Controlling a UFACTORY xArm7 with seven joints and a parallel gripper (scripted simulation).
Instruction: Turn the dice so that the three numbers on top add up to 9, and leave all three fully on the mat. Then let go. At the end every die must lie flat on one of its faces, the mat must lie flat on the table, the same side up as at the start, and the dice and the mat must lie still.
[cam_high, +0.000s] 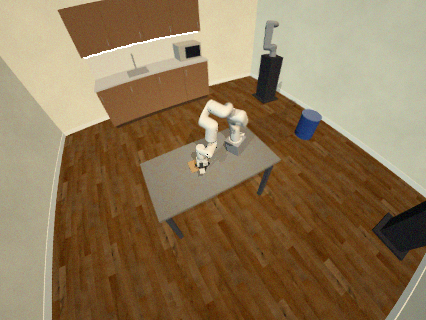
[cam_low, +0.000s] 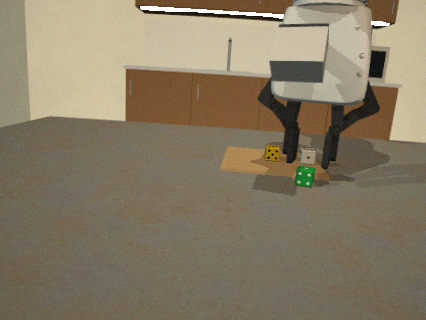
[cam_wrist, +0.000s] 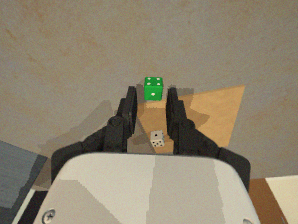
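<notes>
Right now my hand is 4 cm above the green die. The rest, counted from my hand: tan mat 3 cm ahead, 10 cm to the right, 4 cm below; then white die 2 cm behind, 10 cm to the right, 3 cm below; then yellow die 3 cm ahead, 10 cm to the right, 3 cm below.
</notes>
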